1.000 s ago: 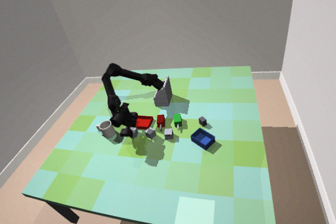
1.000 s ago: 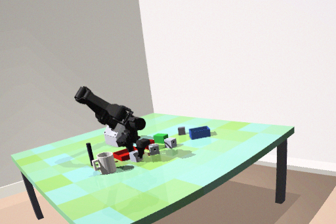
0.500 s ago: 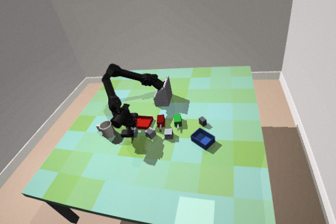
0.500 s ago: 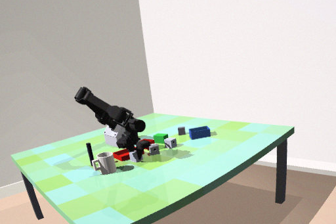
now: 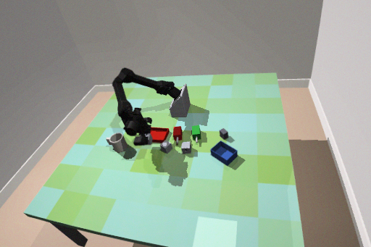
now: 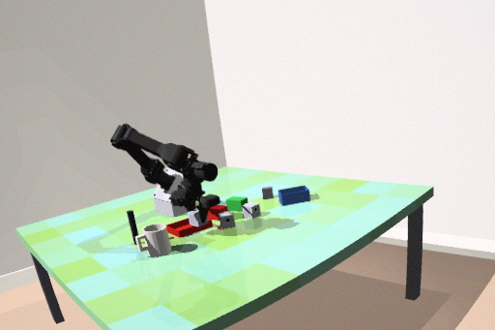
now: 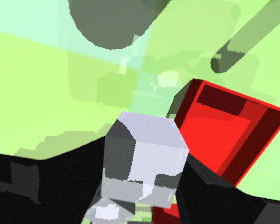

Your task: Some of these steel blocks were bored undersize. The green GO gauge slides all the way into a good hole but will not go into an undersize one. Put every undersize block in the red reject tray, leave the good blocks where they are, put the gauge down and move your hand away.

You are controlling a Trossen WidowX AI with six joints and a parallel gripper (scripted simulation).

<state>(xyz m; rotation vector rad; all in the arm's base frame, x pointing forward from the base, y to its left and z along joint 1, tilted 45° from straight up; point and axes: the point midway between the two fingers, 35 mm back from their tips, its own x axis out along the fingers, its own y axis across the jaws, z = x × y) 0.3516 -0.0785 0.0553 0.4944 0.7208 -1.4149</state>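
Now: gripper tip 9 cm past the red reject tray, 4 cm above it and 1 cm to the right of it. From my gripper tip the other things lie so: black stick: 20 cm to the right, 11 cm behind, 1 cm above; steel block: 23 cm to the left, 3 cm below; mug: 20 cm to the right, 3 cm ahead, 1 cm below.
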